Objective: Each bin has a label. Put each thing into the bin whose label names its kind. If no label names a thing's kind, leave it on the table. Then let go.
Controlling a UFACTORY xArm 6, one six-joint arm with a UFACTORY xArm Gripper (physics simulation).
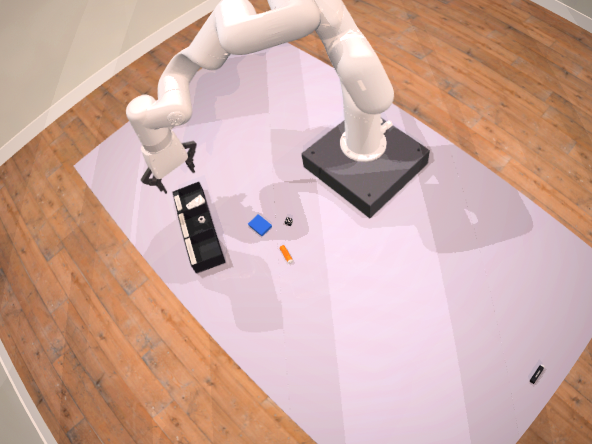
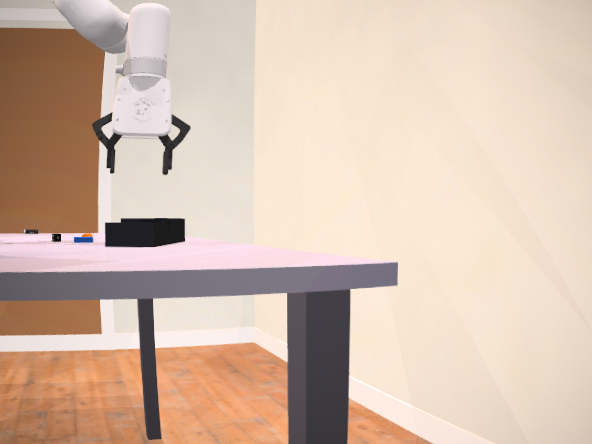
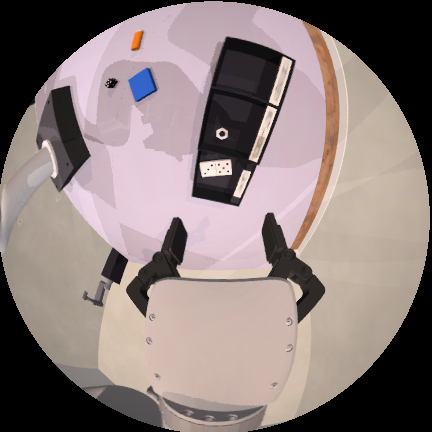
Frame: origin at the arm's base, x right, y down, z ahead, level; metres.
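Seen in the pictures: gripper, fingertip midpoint: [image 1: 178, 180] [image 2: 138, 173] [image 3: 222, 223]; arm's base at its link origin: [image 1: 363, 144] [image 3: 50, 157].
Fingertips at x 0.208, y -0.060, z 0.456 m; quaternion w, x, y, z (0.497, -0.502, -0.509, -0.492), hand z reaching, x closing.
Note:
Offsets run from my fingertips to a thing's top centre.
My gripper [image 1: 178, 181] [image 2: 139, 173] [image 3: 222, 223] is wide open and empty, above the domino end of the black three-bin tray {dy +0.074, dx -0.084, dz +0.023 m} [image 1: 210, 265] [image 2: 130, 235] [image 3: 215, 198]. The bins' white labels are too blurred to read. A white domino {dy +0.106, dx -0.014, dz -0.013 m} [image 1: 195, 201] [image 3: 216, 168] lies in that end bin. A hex nut {dy +0.105, dx -0.071, dz +0.003 m} [image 1: 199, 219] [image 3: 217, 133] lies in the middle bin. The far end bin is empty. On the table are a blue block {dy +0.110, dx -0.190, dz -0.107 m} [image 1: 260, 225] [image 2: 83, 239] [image 3: 142, 84], a black die {dy +0.104, dx -0.234, dz -0.168 m} [image 1: 288, 221] [image 2: 56, 237] [image 3: 111, 83] and an orange cylinder {dy +0.106, dx -0.306, dz -0.105 m} [image 1: 286, 254] [image 2: 87, 235] [image 3: 137, 40].
A small black oblong thing {dy +0.106, dx -0.967, dz -0.341 m} [image 1: 537, 374] [image 2: 31, 231] lies far off near the table's edge. The arm's dark base block [image 1: 345, 175] [image 3: 70, 135] stands beyond the die. The table edge runs along the label side of the tray.

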